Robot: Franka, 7 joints.
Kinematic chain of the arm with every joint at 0, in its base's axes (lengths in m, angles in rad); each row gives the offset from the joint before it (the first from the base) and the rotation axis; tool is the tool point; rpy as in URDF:
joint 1: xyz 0 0 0.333 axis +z
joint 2: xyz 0 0 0 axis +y
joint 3: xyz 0 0 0.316 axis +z
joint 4: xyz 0.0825 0 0 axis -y
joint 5: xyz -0.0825 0 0.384 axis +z
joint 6: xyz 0 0 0 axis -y
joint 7: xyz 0.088 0 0 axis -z
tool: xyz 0 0 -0.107 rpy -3.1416 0 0
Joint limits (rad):
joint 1: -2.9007..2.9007
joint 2: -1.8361..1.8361
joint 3: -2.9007..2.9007
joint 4: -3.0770..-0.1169
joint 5: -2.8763..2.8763
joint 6: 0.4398..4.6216
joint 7: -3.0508..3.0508
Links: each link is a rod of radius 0.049 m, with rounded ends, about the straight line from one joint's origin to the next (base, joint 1, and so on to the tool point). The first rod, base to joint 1, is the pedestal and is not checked.
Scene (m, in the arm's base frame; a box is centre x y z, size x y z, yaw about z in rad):
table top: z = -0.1
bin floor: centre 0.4 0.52 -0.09 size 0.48 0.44 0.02 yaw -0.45
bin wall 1: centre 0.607 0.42 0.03 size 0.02 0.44 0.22 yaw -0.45
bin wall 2: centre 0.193 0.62 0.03 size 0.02 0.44 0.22 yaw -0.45
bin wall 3: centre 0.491 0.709 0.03 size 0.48 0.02 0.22 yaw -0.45
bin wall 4: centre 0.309 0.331 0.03 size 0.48 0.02 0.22 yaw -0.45
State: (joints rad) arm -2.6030 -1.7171 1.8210 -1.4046 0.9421 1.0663 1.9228
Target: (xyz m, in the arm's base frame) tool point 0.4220 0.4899 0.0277
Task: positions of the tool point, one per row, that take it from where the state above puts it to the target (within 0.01 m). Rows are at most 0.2 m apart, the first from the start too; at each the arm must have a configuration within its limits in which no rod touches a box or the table.
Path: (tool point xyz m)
1: 0.6110 -0.0854 0.1664
2: 0.6401 0.0259 0.3038
3: 0.6156 0.1186 0.4477
4: 0.5890 0.2483 0.3948
5: 0.5251 0.3764 0.3374
6: 0.4220 0.4899 0.2775
7: 0.4271 0.5013 0.1540
8: 0.4220 0.4899 0.0277

